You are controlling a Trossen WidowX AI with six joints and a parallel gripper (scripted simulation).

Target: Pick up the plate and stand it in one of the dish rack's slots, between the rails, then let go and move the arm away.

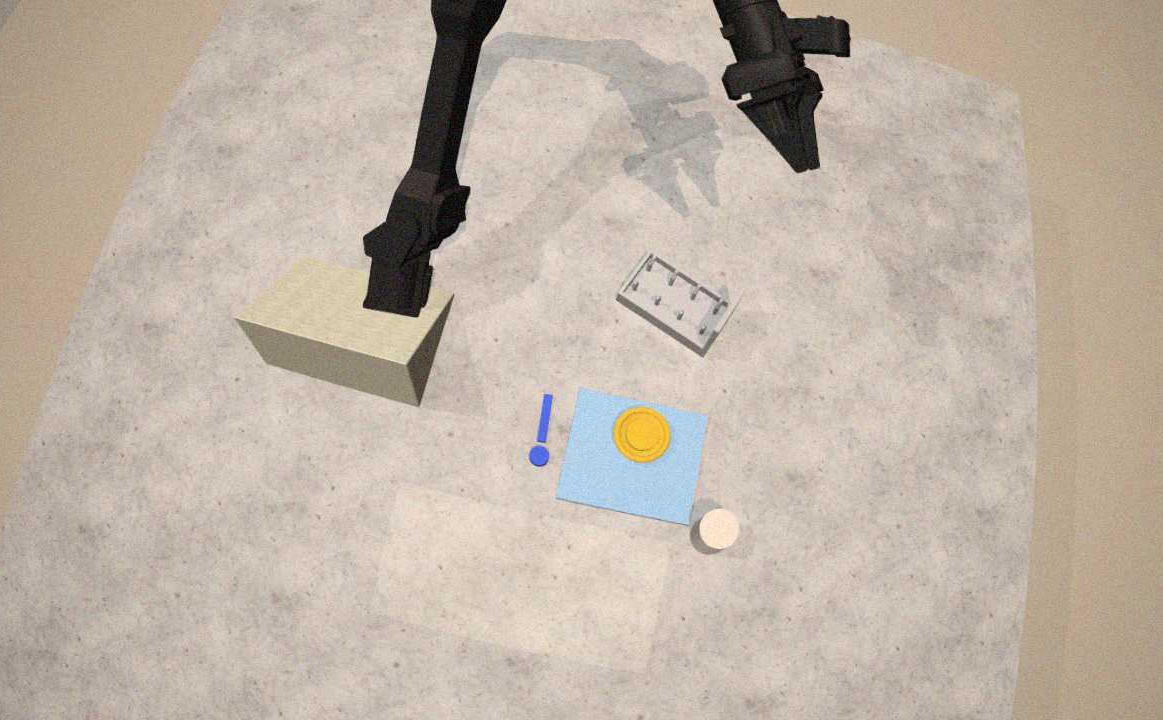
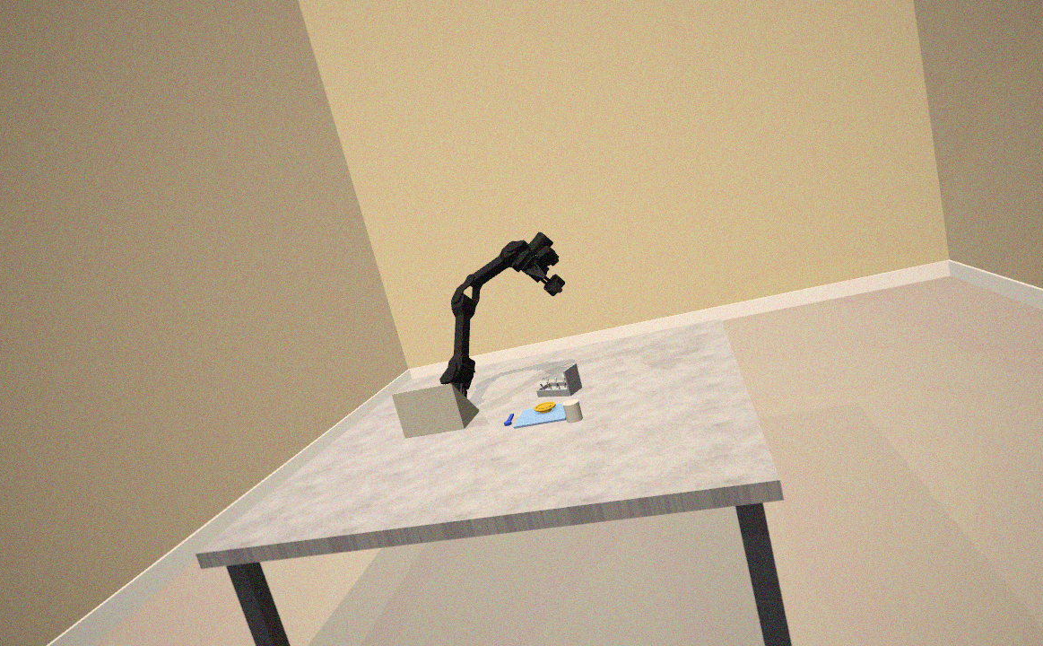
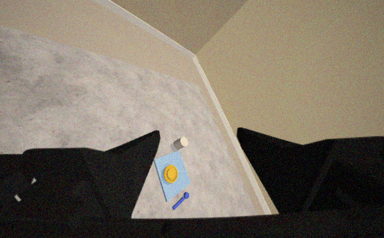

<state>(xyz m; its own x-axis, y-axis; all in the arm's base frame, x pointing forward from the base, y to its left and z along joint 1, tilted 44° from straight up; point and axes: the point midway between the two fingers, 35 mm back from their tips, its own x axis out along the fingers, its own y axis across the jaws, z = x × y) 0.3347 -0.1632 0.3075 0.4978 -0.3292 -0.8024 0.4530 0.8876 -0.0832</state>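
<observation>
The yellow plate is 32 cm below my gripper tip, 17 cm to the right of it and 9 cm behind it. From my gripper tip the other things lie so: light blue mat 33 cm below, 19 cm to the right, 9 cm behind; dish rack 31 cm below, 6 cm behind; cream cup 31 cm below, 27 cm to the right.
</observation>
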